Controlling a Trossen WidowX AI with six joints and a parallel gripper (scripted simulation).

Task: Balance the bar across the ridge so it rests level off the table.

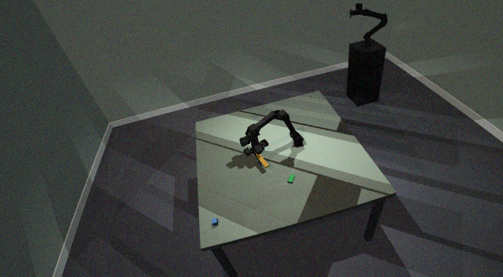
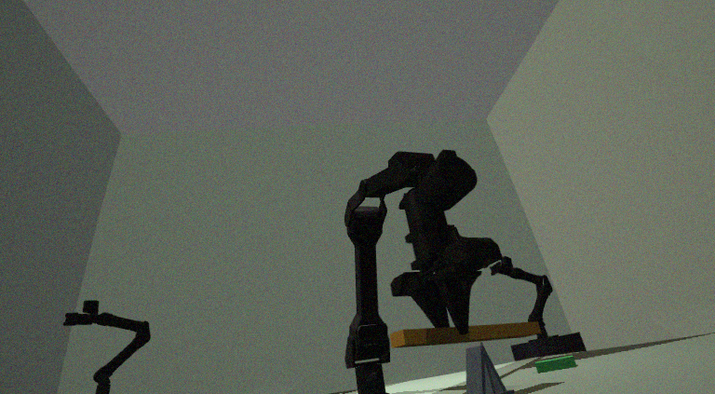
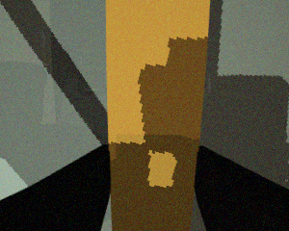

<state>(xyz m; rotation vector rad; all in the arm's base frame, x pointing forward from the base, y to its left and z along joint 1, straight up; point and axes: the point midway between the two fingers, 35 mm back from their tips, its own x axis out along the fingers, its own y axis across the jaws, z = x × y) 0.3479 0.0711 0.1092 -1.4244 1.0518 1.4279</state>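
The bar is 1 cm behind my gripper tip and 3 cm to the left of it.
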